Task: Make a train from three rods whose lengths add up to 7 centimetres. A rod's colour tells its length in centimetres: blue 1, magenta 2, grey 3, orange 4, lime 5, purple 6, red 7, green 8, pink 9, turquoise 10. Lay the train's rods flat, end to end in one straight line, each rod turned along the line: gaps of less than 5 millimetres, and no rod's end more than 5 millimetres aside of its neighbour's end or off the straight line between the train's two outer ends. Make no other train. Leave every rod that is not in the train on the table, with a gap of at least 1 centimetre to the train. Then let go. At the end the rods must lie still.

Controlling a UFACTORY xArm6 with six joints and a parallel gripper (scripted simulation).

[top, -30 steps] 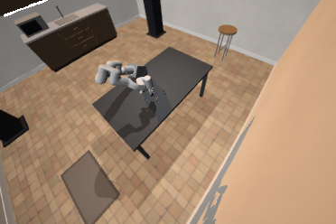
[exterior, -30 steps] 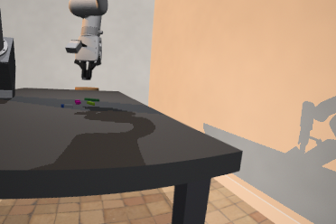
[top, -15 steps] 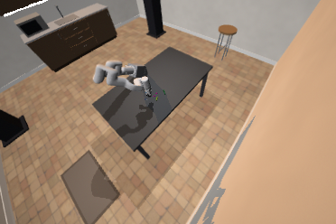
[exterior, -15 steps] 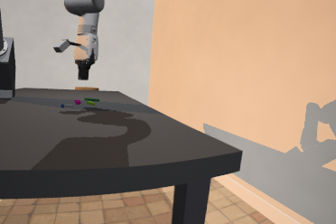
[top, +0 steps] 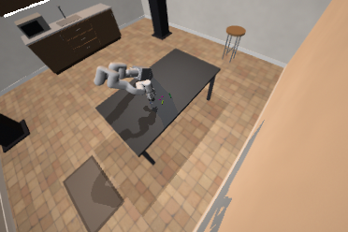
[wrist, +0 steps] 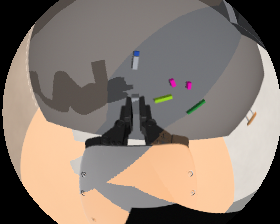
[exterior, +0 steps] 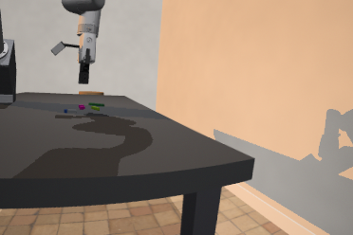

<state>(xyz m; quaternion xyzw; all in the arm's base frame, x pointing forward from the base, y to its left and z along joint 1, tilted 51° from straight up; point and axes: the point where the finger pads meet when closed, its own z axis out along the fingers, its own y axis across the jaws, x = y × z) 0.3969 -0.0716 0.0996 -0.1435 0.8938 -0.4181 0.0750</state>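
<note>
Now: hand 60 mm past the blue rod, 10 mm to the left of it and 120 mm above it. From my hand the other things lie so: pale grey piece 20 mm below; then lime rod 50 mm ahead, 80 mm to the left, 120 mm below; then magenta rod 10 mm behind, 90 mm to the left, 120 mm below.
</note>
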